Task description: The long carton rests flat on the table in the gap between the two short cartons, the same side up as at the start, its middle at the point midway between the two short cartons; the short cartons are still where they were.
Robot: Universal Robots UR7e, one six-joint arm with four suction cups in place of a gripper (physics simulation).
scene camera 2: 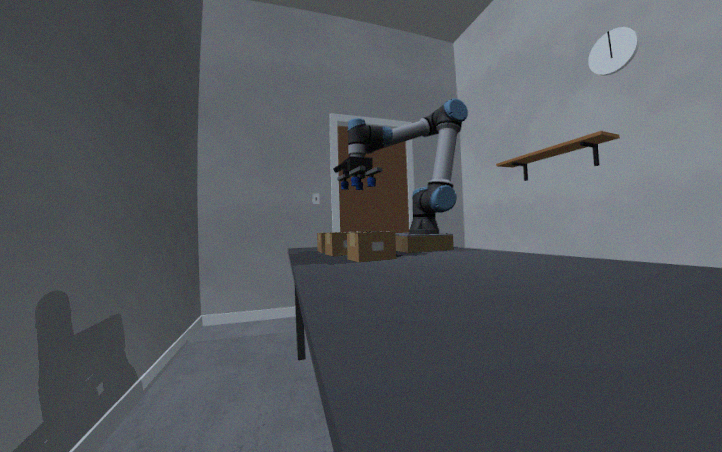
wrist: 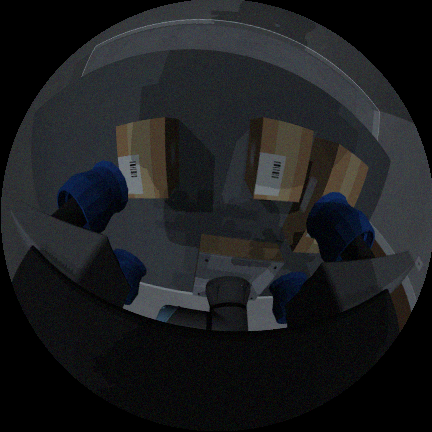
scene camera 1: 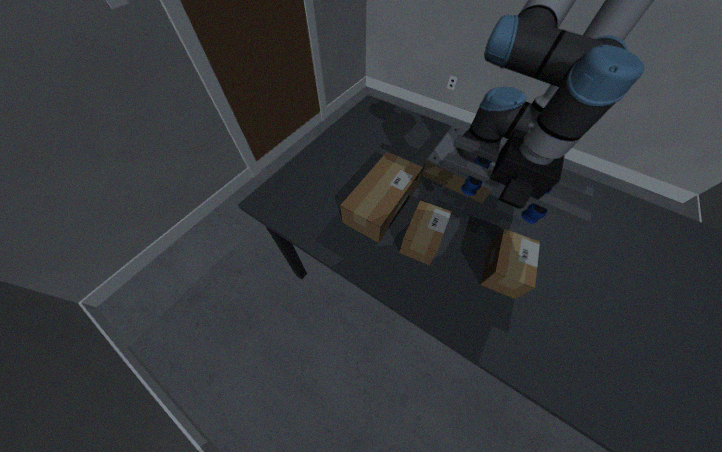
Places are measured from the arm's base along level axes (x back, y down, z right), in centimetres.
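Where they show: hand, its tool point: (scene camera 2: 357, 187) (wrist: 211, 250); arm's base, origin of its link: (scene camera 2: 424, 233) (wrist: 227, 287).
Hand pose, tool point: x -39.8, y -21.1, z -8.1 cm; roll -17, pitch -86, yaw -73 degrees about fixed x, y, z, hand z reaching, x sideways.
Each offset is from my tool point to the top centre of the thing. Level surfaces: height alone.
The long carton @(dx +4.9, dy +19.1, dz +31.1 cm) (scene camera 1: 379, 192) (wrist: 348, 170) lies flat on the table @(dy +29.4 cm) (scene camera 1: 612, 319) (scene camera 2: 506, 346), beyond one short carton and outside the gap; its label faces up. In the wrist view a blue cup partly covers it. That short carton @(dx -2.7, dy +19.1, dz +12.5 cm) (scene camera 1: 420, 239) (scene camera 2: 335, 245) (wrist: 287, 150) stands close beside it. The other short carton @(dx -0.8, dy +19.1, dz -13.7 cm) (scene camera 1: 514, 271) (scene camera 2: 367, 247) (wrist: 145, 142) stands apart, across a wider gap. Both short cartons have labels on top. My gripper (scene camera 1: 507, 187) (scene camera 2: 358, 182) (wrist: 214, 246) is open, its four blue suction cups pointing down high above the table, touching no carton.
The arm's base stands on a wooden block (scene camera 1: 442, 178) (scene camera 2: 431, 244) (wrist: 235, 245) behind the cartons. A wall shelf (scene camera 2: 559, 148) and a round clock (scene camera 2: 612, 51) hang on the right wall. A brown door (scene camera 1: 255, 69) (scene camera 2: 375, 197) is beyond the table's far end.
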